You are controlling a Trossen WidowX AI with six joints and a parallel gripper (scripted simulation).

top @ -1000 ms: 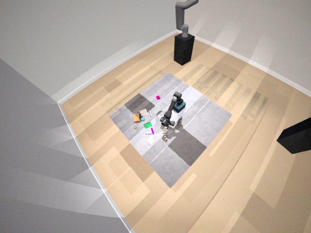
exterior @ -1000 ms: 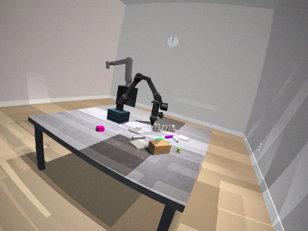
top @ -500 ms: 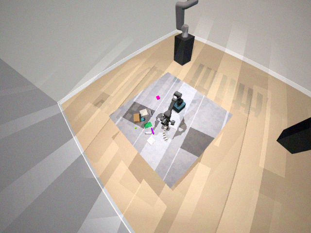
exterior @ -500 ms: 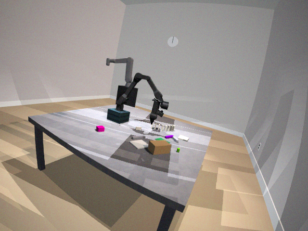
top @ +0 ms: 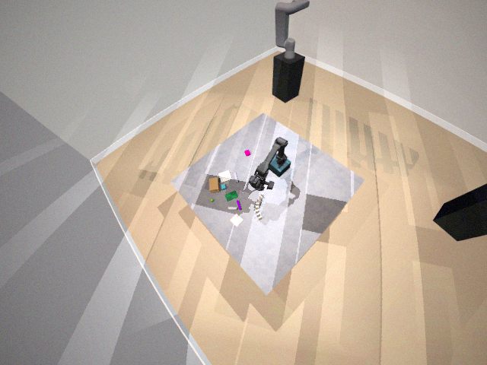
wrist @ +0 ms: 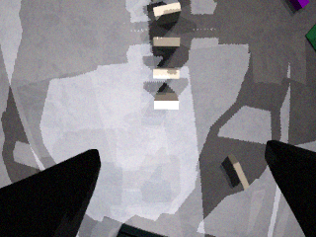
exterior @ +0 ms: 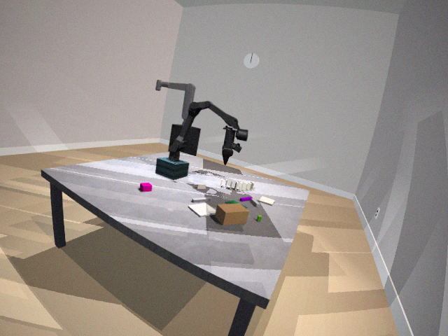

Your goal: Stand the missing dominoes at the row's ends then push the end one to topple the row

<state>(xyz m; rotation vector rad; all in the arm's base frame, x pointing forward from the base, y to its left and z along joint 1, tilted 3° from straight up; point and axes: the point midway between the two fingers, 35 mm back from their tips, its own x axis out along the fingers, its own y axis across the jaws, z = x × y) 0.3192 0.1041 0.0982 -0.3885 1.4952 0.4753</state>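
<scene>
Right now my gripper tip is 70 mm short of the grey bar, 280 mm to the left of it and 150 mm above it. Round my gripper tip: green card (200 mm ahead, 160 mm to the right, 150 mm below); cream tile (300 mm ahead, 40 mm to the left, 150 mm below); purple bar (210 mm ahead, 50 mm to the right, 150 mm below).
</scene>
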